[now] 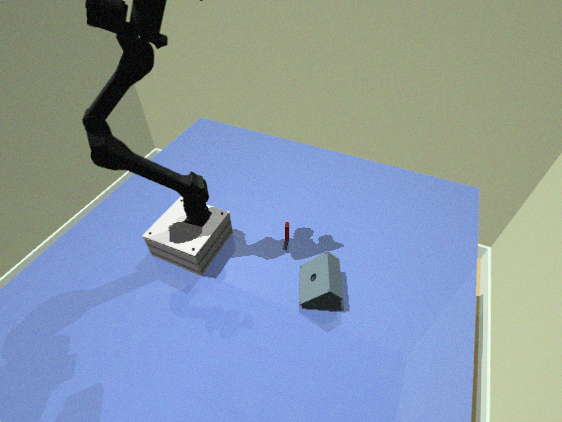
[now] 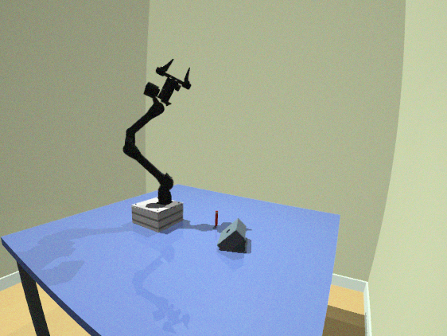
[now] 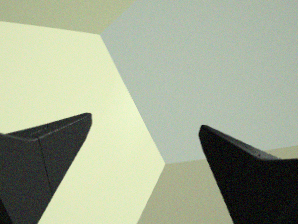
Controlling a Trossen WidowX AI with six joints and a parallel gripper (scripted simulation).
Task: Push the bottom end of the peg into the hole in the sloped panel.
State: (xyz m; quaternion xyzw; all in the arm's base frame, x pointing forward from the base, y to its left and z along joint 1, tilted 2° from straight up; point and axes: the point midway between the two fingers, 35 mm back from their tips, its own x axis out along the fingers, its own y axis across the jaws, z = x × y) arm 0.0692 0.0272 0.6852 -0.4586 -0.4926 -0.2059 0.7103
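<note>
Now: the red round peg 760 mm below my gripper tip, 210 mm ahead of it and 40 mm to the left of it. The rest, counted from my gripper tip: grey sloped panel 780 mm below, 360 mm ahead, 110 mm to the right.
</note>
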